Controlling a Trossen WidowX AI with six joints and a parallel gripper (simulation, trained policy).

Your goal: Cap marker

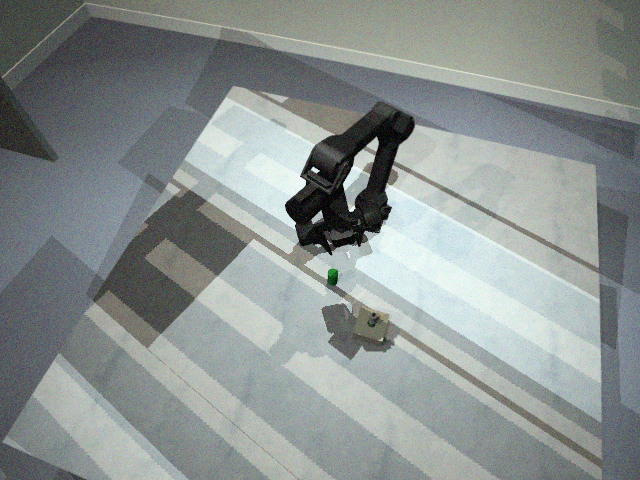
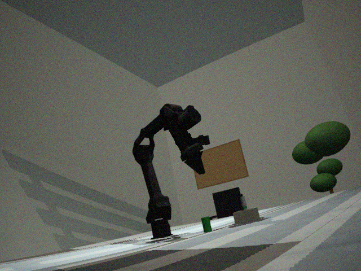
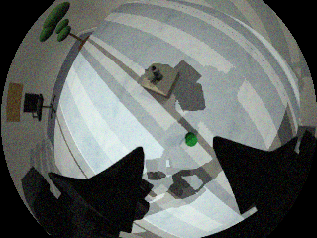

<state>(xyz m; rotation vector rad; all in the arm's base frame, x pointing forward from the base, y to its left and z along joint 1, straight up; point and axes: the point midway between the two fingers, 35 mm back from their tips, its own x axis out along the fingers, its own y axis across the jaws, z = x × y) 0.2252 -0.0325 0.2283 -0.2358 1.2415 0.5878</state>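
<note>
Right now the green cap is 170 mm below my gripper tip, 30 mm to the right of it and 10 mm behind it. Round my gripper tip: beige holder block (180 mm below, 100 mm to the left, 90 mm ahead).
</note>
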